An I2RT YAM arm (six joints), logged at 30 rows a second.
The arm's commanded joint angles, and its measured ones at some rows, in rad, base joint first. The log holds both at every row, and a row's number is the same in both.
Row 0, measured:
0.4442 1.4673 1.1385 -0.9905 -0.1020 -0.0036
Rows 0 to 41, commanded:
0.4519 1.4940 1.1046 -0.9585 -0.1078 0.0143
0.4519 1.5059 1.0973 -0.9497 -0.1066 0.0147
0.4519 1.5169 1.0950 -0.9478 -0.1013 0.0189
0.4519 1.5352 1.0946 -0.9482 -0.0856 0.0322
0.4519 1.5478 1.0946 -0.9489 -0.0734 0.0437
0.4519 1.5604 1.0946 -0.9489 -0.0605 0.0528
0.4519 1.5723 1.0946 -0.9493 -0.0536 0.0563
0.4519 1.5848 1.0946 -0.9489 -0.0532 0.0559
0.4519 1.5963 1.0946 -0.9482 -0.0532 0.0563
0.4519 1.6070 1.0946 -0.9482 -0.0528 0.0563
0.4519 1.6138 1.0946 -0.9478 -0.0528 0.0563
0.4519 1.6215 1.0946 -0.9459 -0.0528 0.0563
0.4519 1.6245 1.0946 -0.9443 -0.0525 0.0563
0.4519 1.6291 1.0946 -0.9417 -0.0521 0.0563
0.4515 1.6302 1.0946 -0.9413 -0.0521 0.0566
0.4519 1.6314 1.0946 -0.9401 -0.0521 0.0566
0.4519 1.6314 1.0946 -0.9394 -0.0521 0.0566
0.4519 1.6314 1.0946 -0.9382 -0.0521 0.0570
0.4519 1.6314 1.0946 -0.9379 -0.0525 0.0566
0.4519 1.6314 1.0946 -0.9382 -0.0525 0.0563
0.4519 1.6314 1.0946 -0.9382 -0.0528 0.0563
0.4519 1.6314 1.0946 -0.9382 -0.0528 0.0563
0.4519 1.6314 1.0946 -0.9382 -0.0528 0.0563
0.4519 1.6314 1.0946 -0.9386 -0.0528 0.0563
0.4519 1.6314 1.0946 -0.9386 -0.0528 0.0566
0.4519 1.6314 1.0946 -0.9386 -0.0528 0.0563
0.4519 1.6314 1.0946 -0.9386 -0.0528 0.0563
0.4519 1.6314 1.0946 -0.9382 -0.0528 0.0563
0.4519 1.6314 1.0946 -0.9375 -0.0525 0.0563
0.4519 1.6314 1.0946 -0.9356 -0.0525 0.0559
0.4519 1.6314 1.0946 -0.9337 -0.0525 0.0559
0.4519 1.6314 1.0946 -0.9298 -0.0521 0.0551
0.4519 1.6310 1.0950 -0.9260 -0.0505 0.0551
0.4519 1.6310 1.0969 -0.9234 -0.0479 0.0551
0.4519 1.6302 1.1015 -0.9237 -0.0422 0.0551
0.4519 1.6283 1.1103 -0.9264 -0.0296 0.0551
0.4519 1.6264 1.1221 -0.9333 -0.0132 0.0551
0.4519 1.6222 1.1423 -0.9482 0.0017 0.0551
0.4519 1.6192 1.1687 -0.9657 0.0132 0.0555
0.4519 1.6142 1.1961 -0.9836 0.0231 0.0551
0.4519 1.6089 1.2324 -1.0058 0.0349 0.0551
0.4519 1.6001 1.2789 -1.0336 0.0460 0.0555
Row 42, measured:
0.4442 1.6257 1.1645 -1.0061 -0.0139 0.0490
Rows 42 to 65, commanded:
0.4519 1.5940 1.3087 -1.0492 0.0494 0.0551
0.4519 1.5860 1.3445 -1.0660 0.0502 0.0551
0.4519 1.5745 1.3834 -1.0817 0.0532 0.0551
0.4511 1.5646 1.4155 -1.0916 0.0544 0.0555
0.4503 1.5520 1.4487 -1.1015 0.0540 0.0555
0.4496 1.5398 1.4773 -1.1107 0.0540 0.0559
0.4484 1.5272 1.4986 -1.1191 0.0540 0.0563
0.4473 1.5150 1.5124 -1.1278 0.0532 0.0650
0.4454 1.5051 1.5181 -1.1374 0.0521 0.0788
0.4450 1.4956 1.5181 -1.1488 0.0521 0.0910
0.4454 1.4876 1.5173 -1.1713 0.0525 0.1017
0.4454 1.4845 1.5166 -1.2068 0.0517 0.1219
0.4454 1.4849 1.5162 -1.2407 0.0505 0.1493
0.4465 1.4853 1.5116 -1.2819 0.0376 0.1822
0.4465 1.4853 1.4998 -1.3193 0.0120 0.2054
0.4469 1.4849 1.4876 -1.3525 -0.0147 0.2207
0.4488 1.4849 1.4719 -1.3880 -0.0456 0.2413
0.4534 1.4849 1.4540 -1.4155 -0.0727 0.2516
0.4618 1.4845 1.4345 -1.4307 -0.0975 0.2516
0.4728 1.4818 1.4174 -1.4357 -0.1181 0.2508
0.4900 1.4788 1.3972 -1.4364 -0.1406 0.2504
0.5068 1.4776 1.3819 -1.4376 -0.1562 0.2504
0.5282 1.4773 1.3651 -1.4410 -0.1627 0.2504
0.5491 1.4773 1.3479 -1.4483 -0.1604 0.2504
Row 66, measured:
0.4995 1.4792 1.3796 -1.4391 -0.0914 0.2203
